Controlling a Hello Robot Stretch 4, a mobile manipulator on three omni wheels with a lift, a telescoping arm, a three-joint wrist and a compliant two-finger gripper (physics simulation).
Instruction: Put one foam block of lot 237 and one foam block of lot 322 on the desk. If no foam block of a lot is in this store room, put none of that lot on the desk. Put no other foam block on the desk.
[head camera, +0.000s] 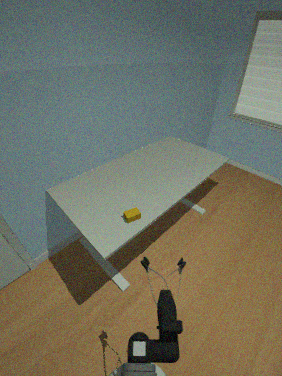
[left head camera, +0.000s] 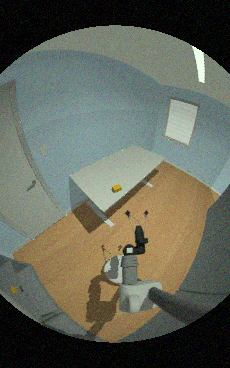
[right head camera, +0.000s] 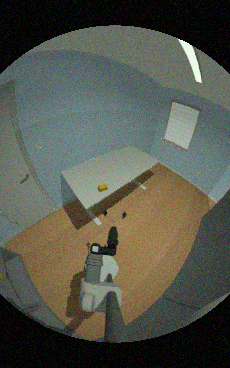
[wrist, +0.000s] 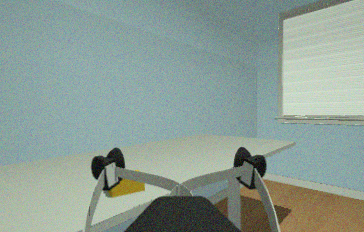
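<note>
The head camera gives me my gripper (head camera: 163, 257) together with a desk (head camera: 154, 178). In the right head camera I see the desk (right head camera: 116, 168) as well, and there is a window with blinds (right head camera: 182, 118). The left head camera shows me the desk (left head camera: 128, 166) and the window with blinds (left head camera: 181, 117). My wrist view has my gripper (wrist: 179, 160), the desk (wrist: 179, 159) and, with them, the window with blinds (wrist: 313, 50).
</note>
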